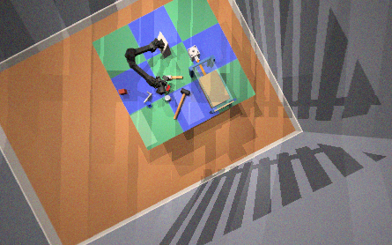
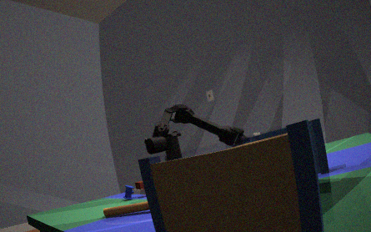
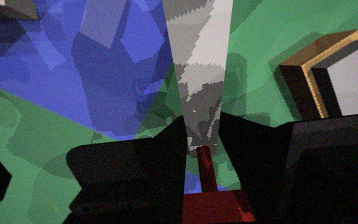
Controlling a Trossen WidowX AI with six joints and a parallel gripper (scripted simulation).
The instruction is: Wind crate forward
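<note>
My gripper tip is now 40 mm short of the red grip, 30 mm below it and 20 mm to the right of it. The rest, counted from my gripper tip: blue-framed guard cubby: 410 mm to the left, 270 mm ahead, 50 mm above; winch: 430 mm to the left, 150 mm behind, 10 mm above; blue piece: 240 mm to the right, 60 mm ahead, 10 mm above.
</note>
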